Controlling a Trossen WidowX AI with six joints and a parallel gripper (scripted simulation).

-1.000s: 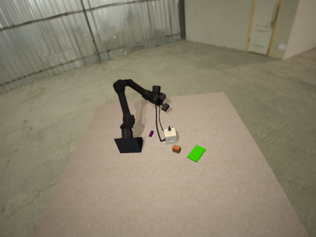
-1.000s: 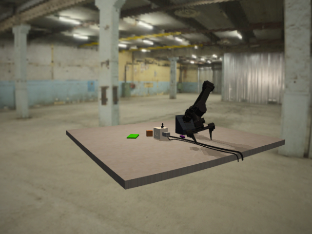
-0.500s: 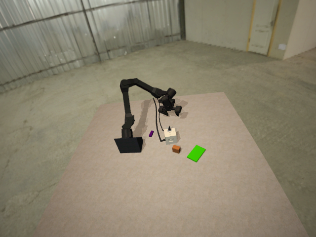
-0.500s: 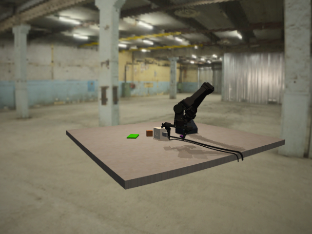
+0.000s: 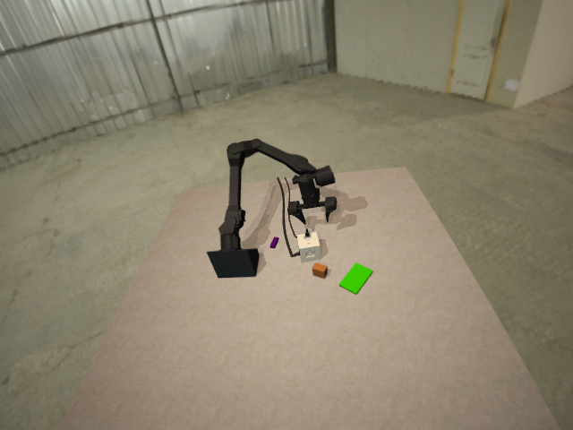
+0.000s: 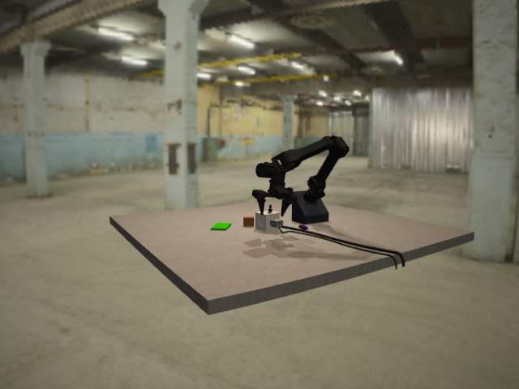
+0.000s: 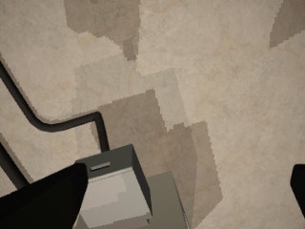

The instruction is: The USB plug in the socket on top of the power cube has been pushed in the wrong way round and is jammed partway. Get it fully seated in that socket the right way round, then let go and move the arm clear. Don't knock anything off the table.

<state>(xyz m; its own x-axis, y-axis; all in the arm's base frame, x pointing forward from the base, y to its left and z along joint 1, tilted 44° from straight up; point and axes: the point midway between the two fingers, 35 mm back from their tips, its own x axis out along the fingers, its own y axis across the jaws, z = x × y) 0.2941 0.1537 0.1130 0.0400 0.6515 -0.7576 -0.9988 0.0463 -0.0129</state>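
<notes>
Right now the dark USB plug is 80 mm to the right of my gripper tip, 30 mm behind it and 10 mm above it. The rest, counted from my gripper tip: orange block: 200 mm to the right, 60 mm below, 20 mm ahead; small purple piece: 180 mm behind, 70 mm below, 40 mm to the right; green flat card: 210 mm to the right, 150 mm ahead, 70 mm below.
</notes>
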